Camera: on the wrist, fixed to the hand. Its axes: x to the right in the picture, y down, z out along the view.
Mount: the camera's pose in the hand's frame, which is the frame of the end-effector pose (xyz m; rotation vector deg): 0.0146 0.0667 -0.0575 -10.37 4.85 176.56
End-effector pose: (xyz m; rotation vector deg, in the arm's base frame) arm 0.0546 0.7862 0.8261 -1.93 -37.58 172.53
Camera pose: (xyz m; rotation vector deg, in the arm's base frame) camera 0.0384 0.7504 0.7459 27.91 5.93 -4.99
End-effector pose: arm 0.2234 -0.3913 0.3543 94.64 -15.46 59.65
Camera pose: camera 0.1608 -0.3606 0.4100 20.41 103.94 -84.16
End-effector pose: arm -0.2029 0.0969 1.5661 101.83 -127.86 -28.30
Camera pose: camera -0.2429 0.0898 1.6456 -118.19 -96.99 14.18
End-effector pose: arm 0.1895 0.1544 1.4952 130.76 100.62 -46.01
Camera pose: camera 0.2725 0.1714 1.5233 92.51 -110.52 18.85
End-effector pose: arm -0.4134 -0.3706 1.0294 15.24 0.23 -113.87
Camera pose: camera -0.3485 -0.4047 0.9784 -0.48 -5.76 62.37
